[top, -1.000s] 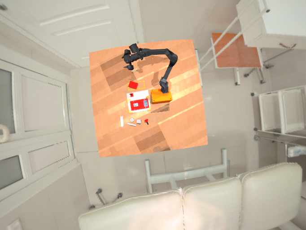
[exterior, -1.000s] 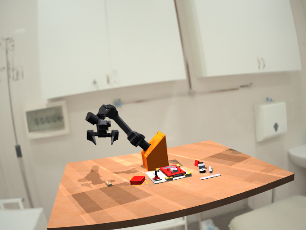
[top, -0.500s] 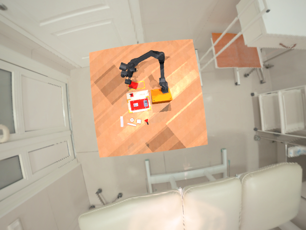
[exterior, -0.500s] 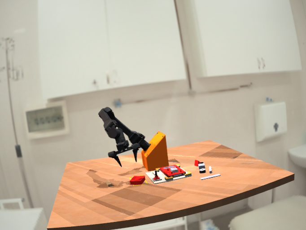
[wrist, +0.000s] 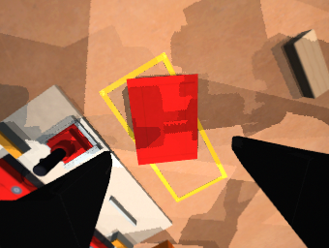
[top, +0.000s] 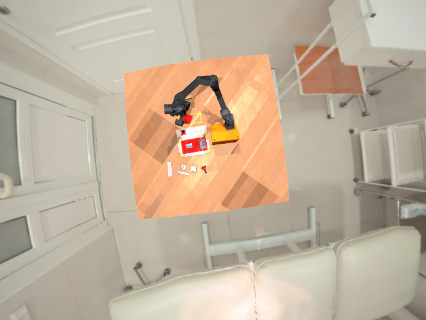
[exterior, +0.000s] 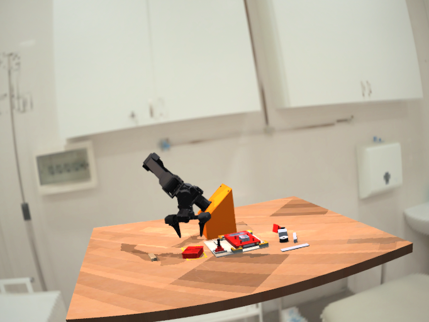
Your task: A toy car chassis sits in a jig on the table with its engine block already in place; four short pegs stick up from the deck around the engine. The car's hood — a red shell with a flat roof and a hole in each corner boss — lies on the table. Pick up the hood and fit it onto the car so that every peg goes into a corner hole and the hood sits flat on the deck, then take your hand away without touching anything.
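The red hood is 60 mm below my gripper tip. Round my gripper tip: small tan block: 50 mm behind, 170 mm to the right, 70 mm below; white jig: 10 mm behind, 210 mm to the left, 70 mm below; grey engine block: 20 mm ahead, 230 mm to the left, 60 mm below.
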